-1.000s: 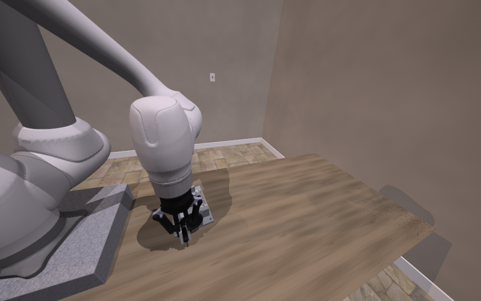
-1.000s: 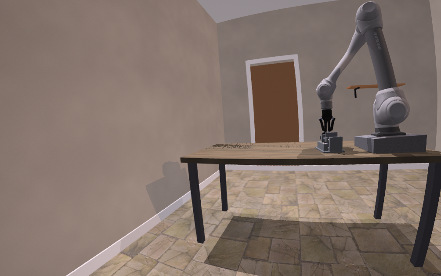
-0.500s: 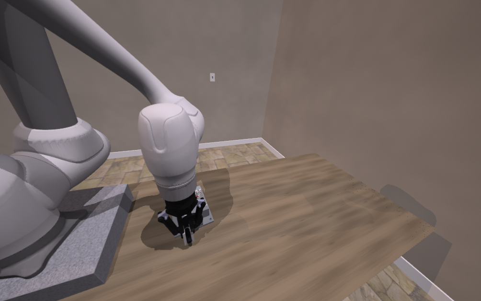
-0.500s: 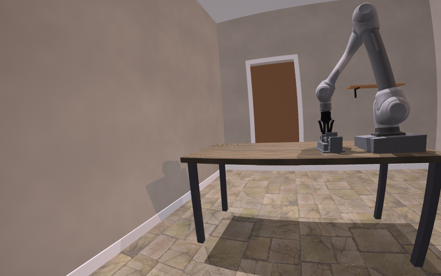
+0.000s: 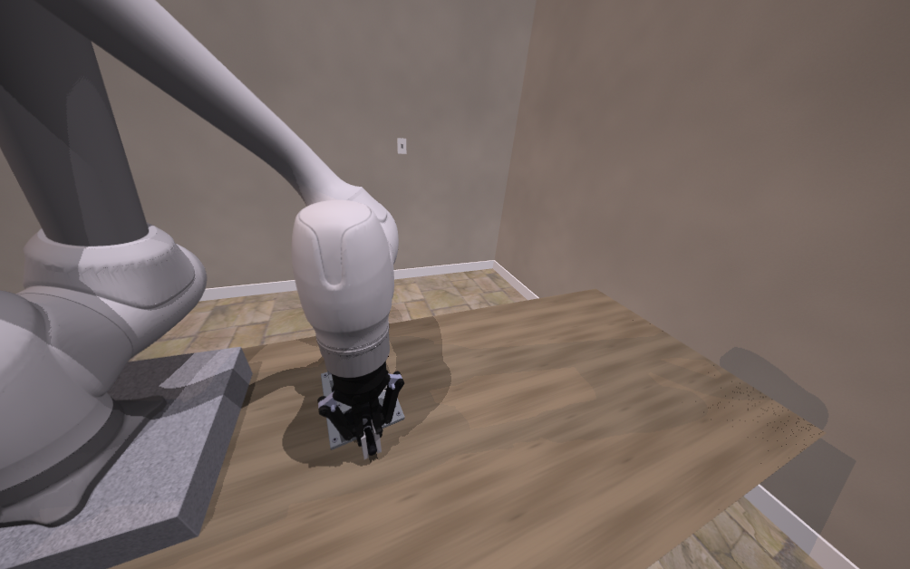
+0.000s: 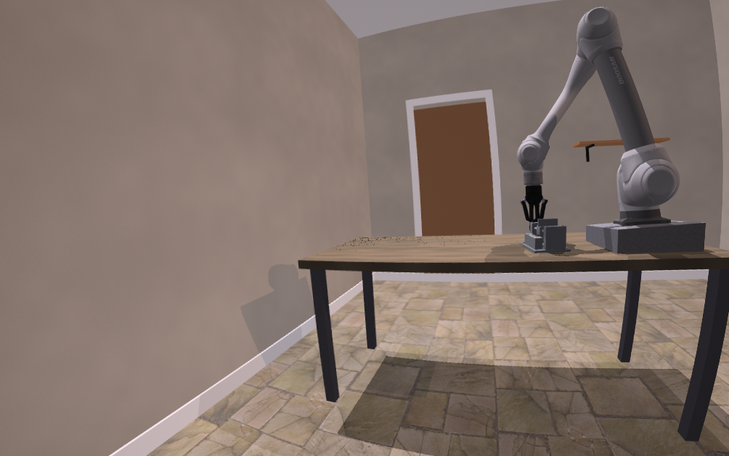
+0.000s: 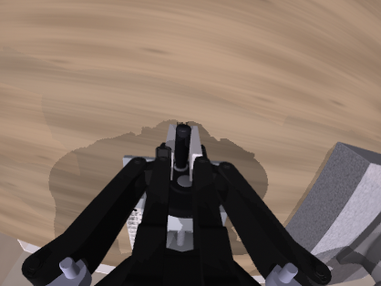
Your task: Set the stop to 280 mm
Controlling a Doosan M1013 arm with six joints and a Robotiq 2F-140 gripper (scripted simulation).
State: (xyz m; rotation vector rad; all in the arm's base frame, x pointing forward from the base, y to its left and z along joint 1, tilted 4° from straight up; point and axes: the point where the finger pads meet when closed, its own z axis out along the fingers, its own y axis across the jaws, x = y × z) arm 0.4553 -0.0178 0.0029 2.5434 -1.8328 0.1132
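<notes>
The handwheel is 1 cm behind my hand, 2 cm to the left of it and 1 cm below it.
</notes>
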